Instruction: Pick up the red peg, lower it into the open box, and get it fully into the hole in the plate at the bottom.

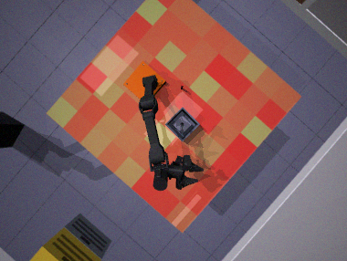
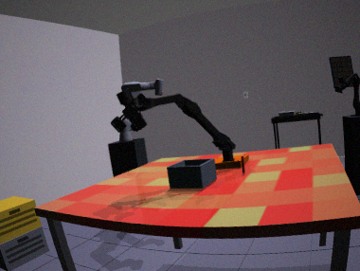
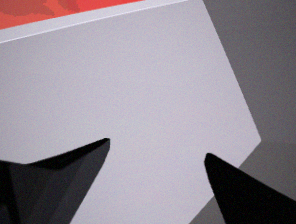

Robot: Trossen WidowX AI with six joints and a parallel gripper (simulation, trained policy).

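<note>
Now: gripper tip 41 cm to the right of the red peg, 32 cm past it and 30 cm above it. Also, from my gripper tip: dark box: 32 cm below, 19 cm behind, 18 cm to the left; pale plate: 30 cm below, 19 cm behind, 18 cm to the left.
</note>
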